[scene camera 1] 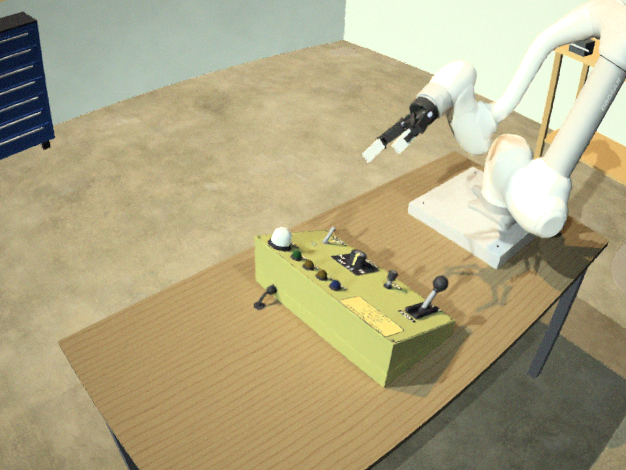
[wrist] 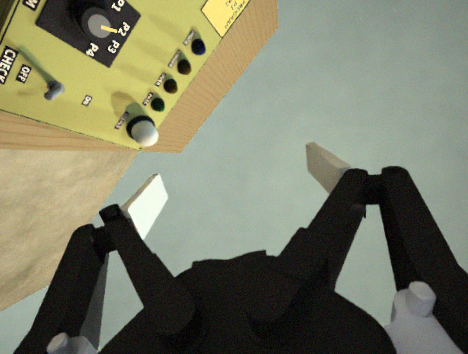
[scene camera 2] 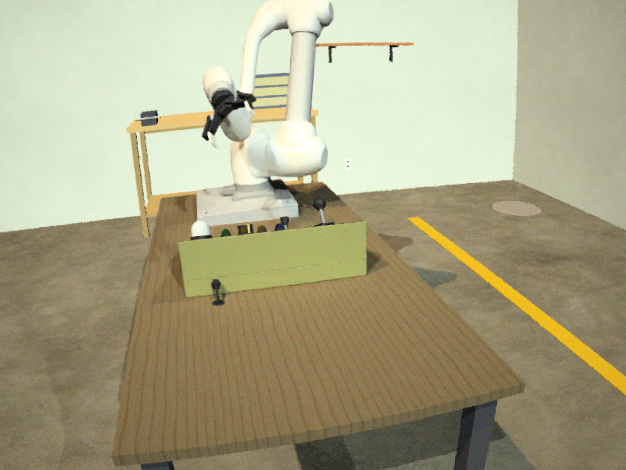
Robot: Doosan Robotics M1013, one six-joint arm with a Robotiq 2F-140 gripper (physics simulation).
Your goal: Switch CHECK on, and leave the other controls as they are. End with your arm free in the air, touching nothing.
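Frame: origin at the arm's base, x ahead, y left, z up, level; millimetres.
Seen in the pictures: gripper, fingertip midpoint: (scene camera 1: 380, 153) (wrist: 233, 172) (scene camera 2: 232, 129); arm's base, origin of the base link: (scene camera 1: 500, 209) (scene camera 2: 253, 192).
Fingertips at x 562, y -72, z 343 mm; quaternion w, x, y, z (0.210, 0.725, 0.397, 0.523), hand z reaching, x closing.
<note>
Pixels of each thing's top centre, then the offset from my fingertips to it. "spot": a spot on its surface instead. Level surfaces: height alone.
- CHECK toggle, middle of its top: (wrist: 61, 100) (scene camera 1: 330, 228) 54 mm ahead, 106 mm right, 270 mm down
- white dome, surface spot: (wrist: 143, 131) spot: 193 mm ahead, 99 mm right, 222 mm down
- rotary knob, middle of its top: (wrist: 106, 31) (scene camera 1: 358, 251) (scene camera 2: 245, 223) 58 mm ahead, 14 mm left, 272 mm down
- small lever, middle of its top: (scene camera 1: 391, 272) (scene camera 2: 284, 216) 53 mm ahead, 134 mm left, 264 mm down
- ball-topped lever, middle of its top: (scene camera 1: 442, 277) (scene camera 2: 319, 197) 10 mm back, 251 mm left, 232 mm down
- black crank, surface spot: (scene camera 2: 217, 292) (scene camera 1: 261, 297) spot: 304 mm ahead, 78 mm right, 371 mm down
- wooden table, its level: 397 mm down
The CHECK toggle (scene camera 1: 329, 235) (wrist: 53, 90) is a small grey lever on the sloped top of the green control box (scene camera 1: 323, 323) (scene camera 2: 273, 260) (wrist: 165, 30). It stands between its OFF label (wrist: 23, 73) and ON label (wrist: 86, 100). In scene camera 1 it leans away from the ON label, toward the OFF side. In scene camera 2 the toggle cannot be made out. My gripper (scene camera 1: 388, 146) (scene camera 2: 230, 123) (wrist: 233, 172) is open and empty, high in the air on the robot-base side of the box, apart from it.
The box also bears a white dome (scene camera 1: 281, 237) (scene camera 2: 200, 229) (wrist: 143, 131), several small coloured domes, a rotary knob (scene camera 1: 358, 258) (wrist: 99, 25), a small lever (scene camera 1: 390, 279) and a ball-topped lever (scene camera 1: 439, 283) (scene camera 2: 319, 203). A black crank (scene camera 1: 265, 296) (scene camera 2: 217, 292) sticks out from its side. The wooden table (scene camera 1: 202, 344) (scene camera 2: 303, 354) carries everything.
</note>
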